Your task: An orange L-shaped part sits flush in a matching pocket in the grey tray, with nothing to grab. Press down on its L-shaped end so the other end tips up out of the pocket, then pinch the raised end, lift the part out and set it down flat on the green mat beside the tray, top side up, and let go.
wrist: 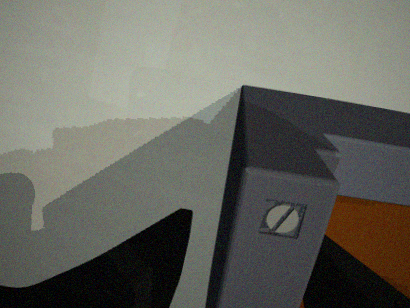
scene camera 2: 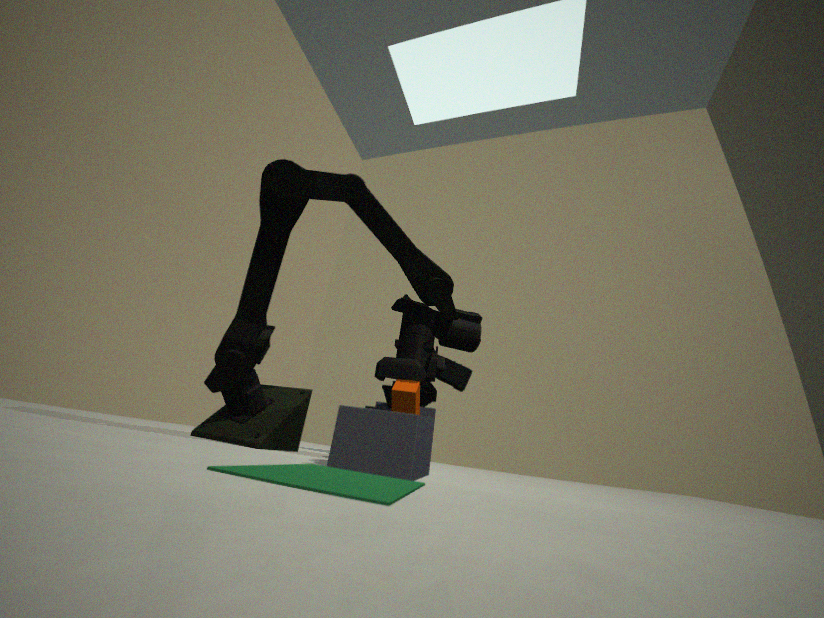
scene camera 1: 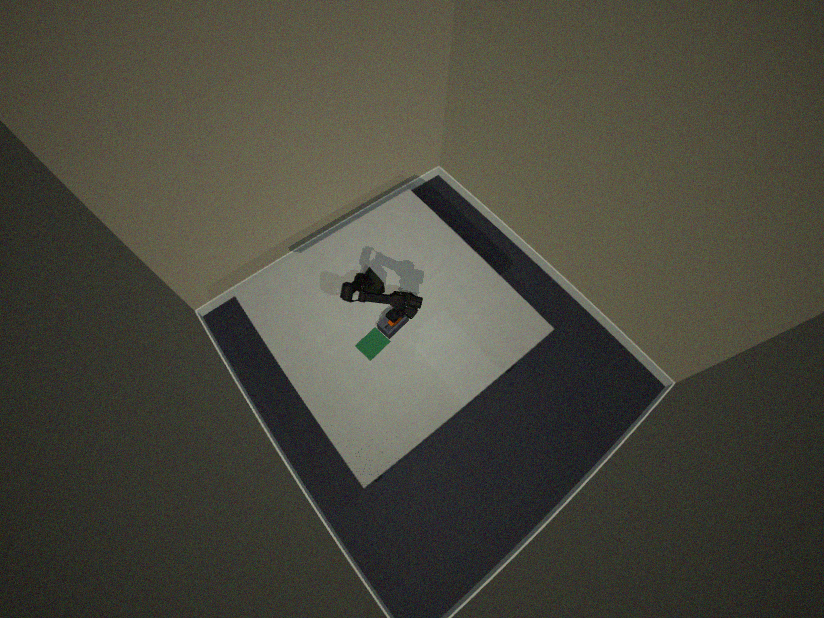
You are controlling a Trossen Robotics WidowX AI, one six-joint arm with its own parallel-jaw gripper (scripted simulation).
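Through the wrist camera I can see my gripper [wrist: 247, 232]. Scene camera 2 gives me an orange L-shaped part [scene camera 2: 405, 395], and in that same picture there is a green mat [scene camera 2: 371, 488].
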